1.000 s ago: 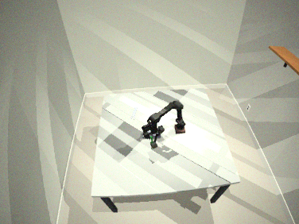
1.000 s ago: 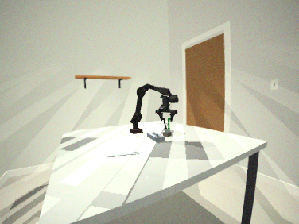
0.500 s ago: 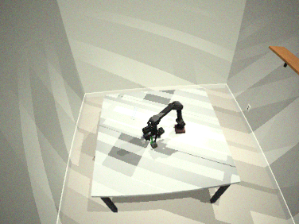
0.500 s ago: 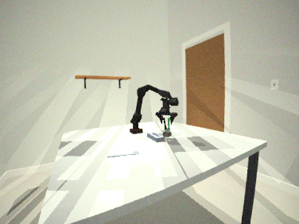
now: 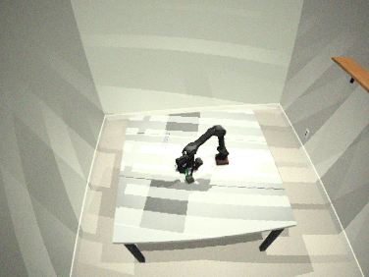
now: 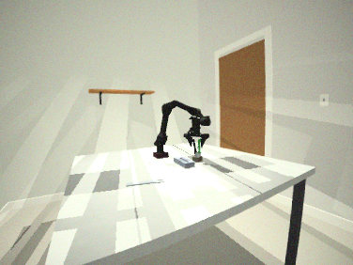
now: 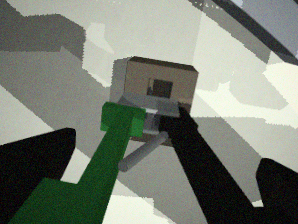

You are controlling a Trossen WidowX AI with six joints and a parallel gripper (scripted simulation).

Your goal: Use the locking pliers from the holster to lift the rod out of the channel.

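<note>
The black handle is 2 cm behind my gripper tip. Round my gripper tip: grey channel block (1 cm ahead, 12 cm to the right, 8 cm below); brown holster (1 cm ahead, 9 cm below); orange rod (1 cm ahead, 12 cm to the right, 9 cm below).
</note>
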